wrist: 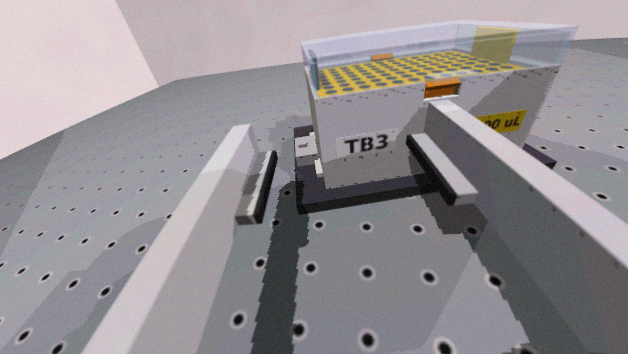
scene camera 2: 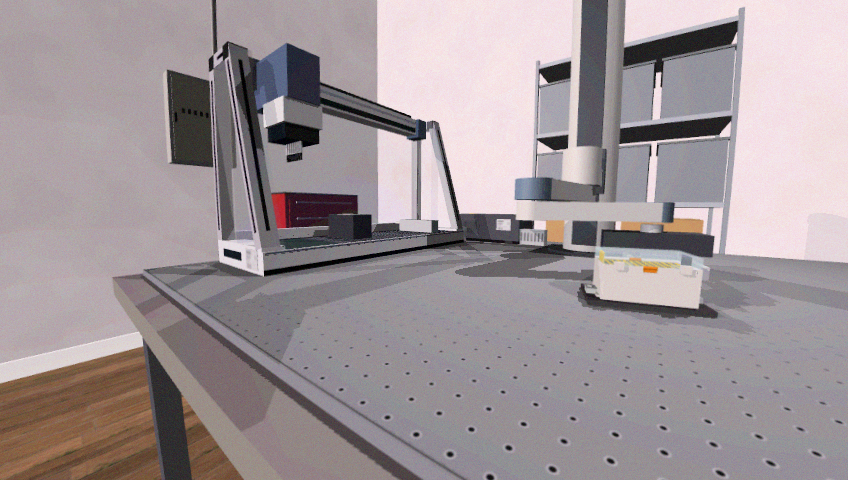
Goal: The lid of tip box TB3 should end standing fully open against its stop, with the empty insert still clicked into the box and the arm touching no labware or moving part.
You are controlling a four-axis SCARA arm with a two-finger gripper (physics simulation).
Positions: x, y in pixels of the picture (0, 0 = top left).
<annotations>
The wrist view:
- my gripper: 339, 131
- clear lid: 438, 53
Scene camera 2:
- my gripper: 669, 271
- clear lid: 631, 257
</annotations>
